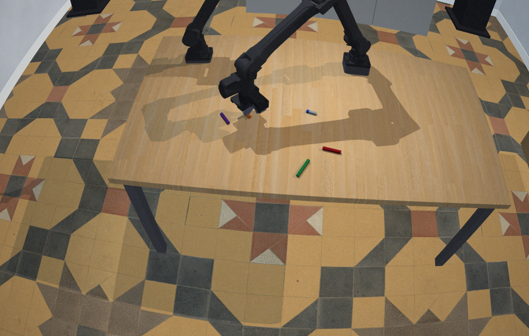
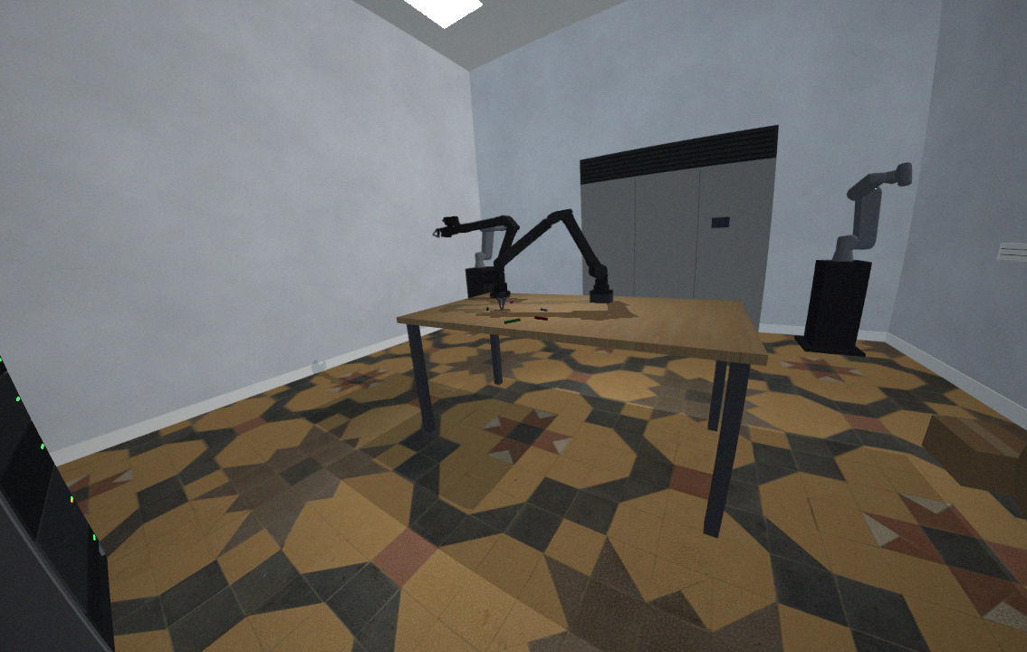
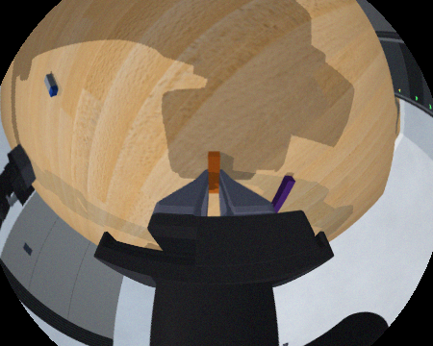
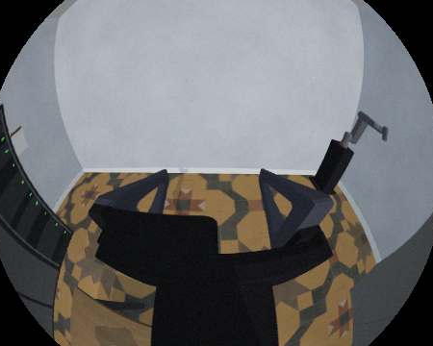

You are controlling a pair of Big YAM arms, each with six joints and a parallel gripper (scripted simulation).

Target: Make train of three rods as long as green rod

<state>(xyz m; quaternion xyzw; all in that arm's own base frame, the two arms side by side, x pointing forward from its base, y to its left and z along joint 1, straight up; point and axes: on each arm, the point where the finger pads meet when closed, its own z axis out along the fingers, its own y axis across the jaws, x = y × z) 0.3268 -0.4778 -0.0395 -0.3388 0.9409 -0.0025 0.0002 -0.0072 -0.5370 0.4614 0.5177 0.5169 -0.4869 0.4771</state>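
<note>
Now: the grey rod 25 cm to the left of my left hand and 3 cm behind it. Round my left hand: magenta rod 19 cm behind, 6 cm to the right; purple rod 8 cm to the right, 3 cm ahead; blue rod 23 cm to the left, 4 cm behind.
</note>
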